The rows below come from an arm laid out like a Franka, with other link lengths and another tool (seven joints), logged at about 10 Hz.
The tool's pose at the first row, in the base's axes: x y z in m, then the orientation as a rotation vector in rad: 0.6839, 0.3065, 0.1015, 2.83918, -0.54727, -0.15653
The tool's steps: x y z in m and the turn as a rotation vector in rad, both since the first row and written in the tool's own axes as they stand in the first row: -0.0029, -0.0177, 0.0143, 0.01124, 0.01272, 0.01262; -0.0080, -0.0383, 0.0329, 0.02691, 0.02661, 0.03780; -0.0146, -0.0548, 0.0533, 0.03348, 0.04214, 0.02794; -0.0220, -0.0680, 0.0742, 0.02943, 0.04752, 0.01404; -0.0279, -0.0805, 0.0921, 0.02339, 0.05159, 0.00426
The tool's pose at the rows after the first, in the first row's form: 0.6853, 0.3204, 0.0833, 2.84499, -0.56503, -0.13343; 0.6850, 0.3368, 0.0603, 2.85042, -0.60139, -0.10516; 0.6817, 0.3497, 0.0368, 2.85856, -0.58566, -0.08304; 0.6763, 0.3598, 0.0136, 2.85874, -0.56385, -0.07888; 0.6726, 0.3693, -0.0065, 2.85567, -0.54773, -0.07636
